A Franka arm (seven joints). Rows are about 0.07 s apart.
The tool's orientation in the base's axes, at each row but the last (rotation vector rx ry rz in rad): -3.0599, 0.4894, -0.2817; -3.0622, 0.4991, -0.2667; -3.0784, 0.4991, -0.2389; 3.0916, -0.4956, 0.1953; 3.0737, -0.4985, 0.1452; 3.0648, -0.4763, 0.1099; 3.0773, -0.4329, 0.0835; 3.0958, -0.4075, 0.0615
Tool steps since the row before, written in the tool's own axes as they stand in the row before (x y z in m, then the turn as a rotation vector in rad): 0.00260, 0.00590, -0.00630, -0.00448, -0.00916, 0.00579; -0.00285, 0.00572, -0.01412, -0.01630, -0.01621, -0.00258; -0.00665, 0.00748, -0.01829, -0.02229, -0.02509, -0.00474; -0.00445, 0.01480, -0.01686, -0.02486, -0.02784, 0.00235; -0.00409, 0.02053, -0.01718, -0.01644, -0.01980, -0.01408; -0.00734, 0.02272, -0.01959, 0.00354, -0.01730, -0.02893; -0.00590, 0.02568, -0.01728, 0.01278, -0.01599, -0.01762; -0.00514, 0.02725, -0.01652, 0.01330, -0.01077, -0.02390
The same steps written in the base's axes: -0.00053, -0.00642, 0.00630, -0.00032, 0.01011, -0.00594; -0.00689, -0.00451, 0.01313, -0.01060, 0.02055, 0.00075; -0.01137, -0.00481, 0.01681, -0.01376, 0.03089, 0.00234; -0.01086, -0.01227, 0.01595, -0.01446, 0.03413, -0.00497; -0.01187, -0.01752, 0.01690, -0.01050, 0.02449, 0.01226; -0.01515, -0.01847, 0.01958, 0.00678, 0.01681, 0.02864; -0.01360, -0.02236, 0.01755, 0.01583, 0.01256, 0.01792; -0.01262, -0.02460, 0.01665, 0.01475, 0.00753, 0.02429
